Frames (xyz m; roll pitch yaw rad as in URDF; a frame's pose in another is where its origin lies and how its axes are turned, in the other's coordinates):
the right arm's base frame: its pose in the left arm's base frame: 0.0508 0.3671 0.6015 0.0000 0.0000 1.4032
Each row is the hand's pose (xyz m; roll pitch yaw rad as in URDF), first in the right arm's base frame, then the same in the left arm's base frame.
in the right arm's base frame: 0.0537 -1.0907 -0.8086 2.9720 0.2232 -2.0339
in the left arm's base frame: 1.1352 0.2381 -0.2071 2.9720 0.2232 -0.6307
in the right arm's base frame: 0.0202 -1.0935 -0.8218 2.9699 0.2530 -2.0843
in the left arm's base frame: 1.1323 0.2046 -0.2203 2.9699 0.2530 -0.6811
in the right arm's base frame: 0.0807 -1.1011 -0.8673 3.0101 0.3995 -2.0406
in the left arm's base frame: 1.1499 0.2630 -0.2658 3.0101 0.3995 -0.6374
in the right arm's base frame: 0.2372 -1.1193 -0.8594 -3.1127 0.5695 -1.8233
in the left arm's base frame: 1.1940 0.4143 -0.2579 -3.1127 0.5695 -0.4201
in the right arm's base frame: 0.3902 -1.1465 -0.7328 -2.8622 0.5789 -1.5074
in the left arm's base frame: 1.2463 0.5606 -0.1313 -2.8622 0.5789 -0.1042
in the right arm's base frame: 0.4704 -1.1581 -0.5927 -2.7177 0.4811 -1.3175
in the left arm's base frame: 1.2711 0.6377 0.0088 -2.7177 0.4811 0.0857
